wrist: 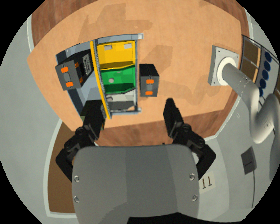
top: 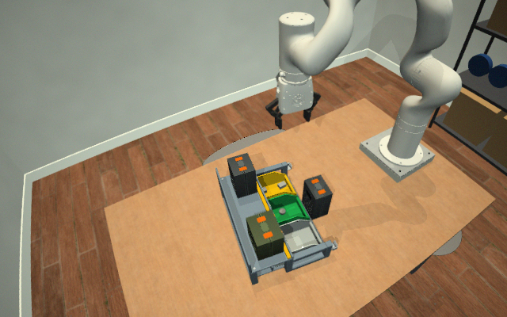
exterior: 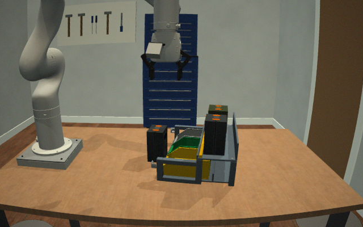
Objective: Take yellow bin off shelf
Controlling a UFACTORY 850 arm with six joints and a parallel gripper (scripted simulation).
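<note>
Right now the yellow bin is 80 mm ahead of my hand, 10 mm to the right of it and 310 mm below it. Round my hand: grey bin: 100 mm ahead, 220 mm to the left, 310 mm below; then olive box: 200 mm ahead, 210 mm to the left, 200 mm below; then green bin: 90 mm ahead, 100 mm to the left, 310 mm below.
</note>
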